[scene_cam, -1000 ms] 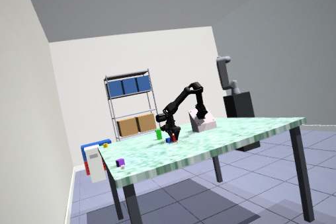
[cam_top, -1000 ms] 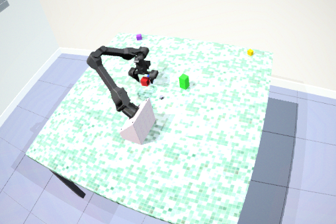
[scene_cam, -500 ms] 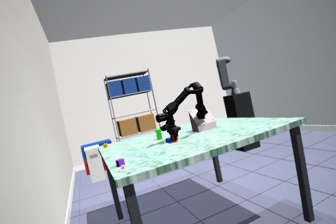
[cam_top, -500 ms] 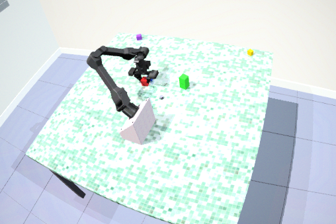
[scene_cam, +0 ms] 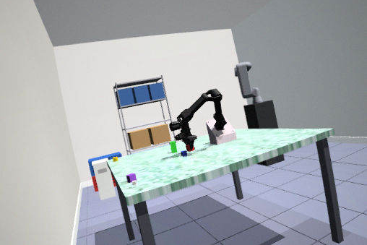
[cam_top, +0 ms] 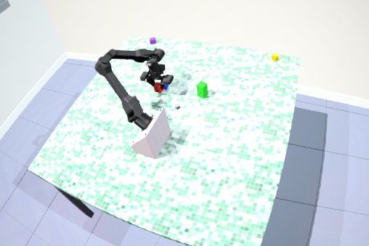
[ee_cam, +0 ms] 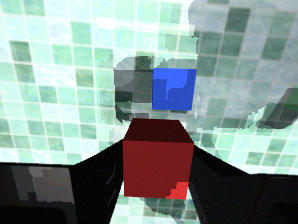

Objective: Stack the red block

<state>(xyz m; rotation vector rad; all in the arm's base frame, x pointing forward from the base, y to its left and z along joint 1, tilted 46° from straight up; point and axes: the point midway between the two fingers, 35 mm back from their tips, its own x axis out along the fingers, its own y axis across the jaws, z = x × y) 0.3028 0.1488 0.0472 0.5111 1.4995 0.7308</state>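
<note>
Now: the blue block 50 mm ahead of my gripper tip, 10 mm to the right of it and 10 mm below it. Also, from my gripper tip: red block: 10 mm above; then purple block: 440 mm ahead, 330 mm to the left, 10 mm below; then small grey cube: 150 mm to the right, 70 mm behind, 20 mm below.
</note>
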